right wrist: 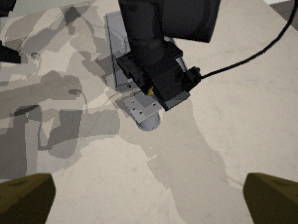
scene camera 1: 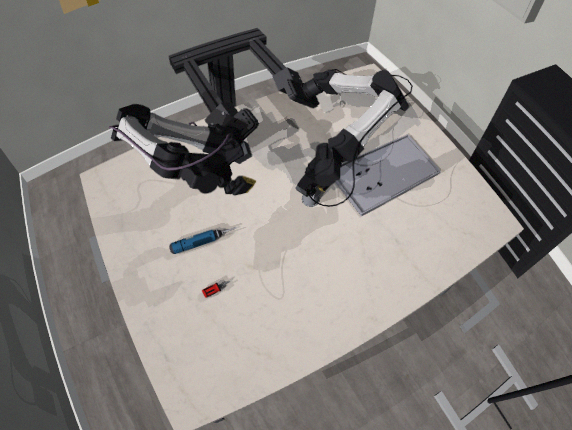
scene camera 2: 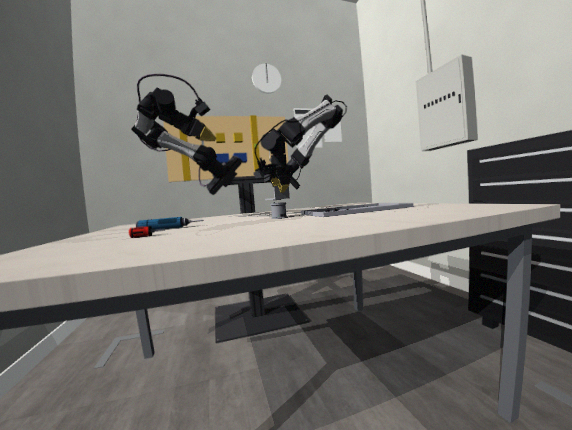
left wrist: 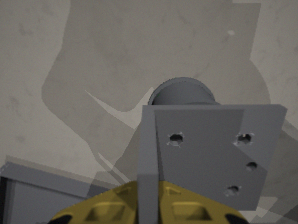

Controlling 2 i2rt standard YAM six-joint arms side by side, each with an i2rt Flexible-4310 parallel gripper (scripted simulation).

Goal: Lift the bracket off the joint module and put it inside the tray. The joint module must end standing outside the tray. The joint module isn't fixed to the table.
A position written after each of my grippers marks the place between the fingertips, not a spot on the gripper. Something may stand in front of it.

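Note:
Grey L-shaped bracket point(left wrist: 208, 158), point(right wrist: 142, 104), visible. My left gripper point(left wrist: 148, 189), point(right wrist: 154, 91), visible. My right gripper point(right wrist: 149, 181), visible.

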